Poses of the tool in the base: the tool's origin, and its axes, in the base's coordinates. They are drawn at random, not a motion.
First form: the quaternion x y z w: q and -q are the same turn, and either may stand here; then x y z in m.
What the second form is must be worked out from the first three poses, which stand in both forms.
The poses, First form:
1: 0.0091 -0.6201 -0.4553 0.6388 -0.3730 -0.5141 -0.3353
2: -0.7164 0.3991 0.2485 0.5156 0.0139 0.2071 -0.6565
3: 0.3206 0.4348 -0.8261 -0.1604 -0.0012 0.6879 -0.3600
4: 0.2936 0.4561 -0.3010 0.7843 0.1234 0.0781 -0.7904
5: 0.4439 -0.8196 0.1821 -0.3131 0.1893 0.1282 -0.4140
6: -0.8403 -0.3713 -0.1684 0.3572 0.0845 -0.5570 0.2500
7: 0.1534 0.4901 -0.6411 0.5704 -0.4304 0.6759 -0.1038
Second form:
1: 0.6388 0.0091 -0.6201 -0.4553 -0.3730 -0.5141 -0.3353
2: 0.5156 -0.7164 0.3991 0.2485 0.0139 0.2071 -0.6565
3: 0.1604 -0.3206 -0.4348 0.8261 -0.0012 0.6879 -0.3600
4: 0.7843 0.2936 0.4561 -0.3010 0.1234 0.0781 -0.7904
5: 0.3131 -0.4439 0.8196 -0.1821 0.1893 0.1282 -0.4140
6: 0.3572 -0.8403 -0.3713 -0.1684 0.0845 -0.5570 0.2500
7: 0.5704 0.1534 0.4901 -0.6411 -0.4304 0.6759 -0.1038
